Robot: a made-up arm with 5 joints.
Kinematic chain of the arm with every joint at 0, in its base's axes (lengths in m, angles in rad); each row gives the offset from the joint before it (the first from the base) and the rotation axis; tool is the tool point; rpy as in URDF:
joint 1: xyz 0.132 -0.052 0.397 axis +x
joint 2: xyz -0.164 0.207 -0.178 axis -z
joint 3: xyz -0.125 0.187 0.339 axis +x
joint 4: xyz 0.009 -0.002 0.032 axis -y
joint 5: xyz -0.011 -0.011 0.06 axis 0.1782 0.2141 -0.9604
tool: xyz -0.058 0.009 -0.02 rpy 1.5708 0 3.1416
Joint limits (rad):
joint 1: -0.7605..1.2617
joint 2: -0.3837..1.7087
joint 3: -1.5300..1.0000
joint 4: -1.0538..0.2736
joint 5: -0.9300..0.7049
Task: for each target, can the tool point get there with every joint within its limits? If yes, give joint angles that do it. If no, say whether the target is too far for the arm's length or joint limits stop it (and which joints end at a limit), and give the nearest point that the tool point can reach.
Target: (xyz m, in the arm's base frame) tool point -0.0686 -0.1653 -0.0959
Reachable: no: joint limits stop it (at a limit: joint 1, joint 3, joint 4, joint 5) | nearest point -0.1530 0.3176 0.2422 | short by 0.595 m
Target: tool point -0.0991 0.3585 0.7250
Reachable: yes | joints 0.1830 0.4544 -0.0444 -0.1901 0.2412
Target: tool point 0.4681 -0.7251 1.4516
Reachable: no: too far | nearest point 0.1486 -0.1657 0.8754 | short by 0.864 m
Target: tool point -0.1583 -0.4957 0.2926
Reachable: no: joint limits stop it (at a limit: joint 1, joint 2, joint 3) | nearest point -0.1940 -0.1772 0.6867 | short by 0.508 m
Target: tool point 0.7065 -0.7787 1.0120
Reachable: no: too far | nearest point 0.2355 -0.1994 0.7592 | short by 0.788 m
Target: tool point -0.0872 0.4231 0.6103
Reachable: yes | joints -0.0699 0.5339 -0.0490 -0.1939 0.0289
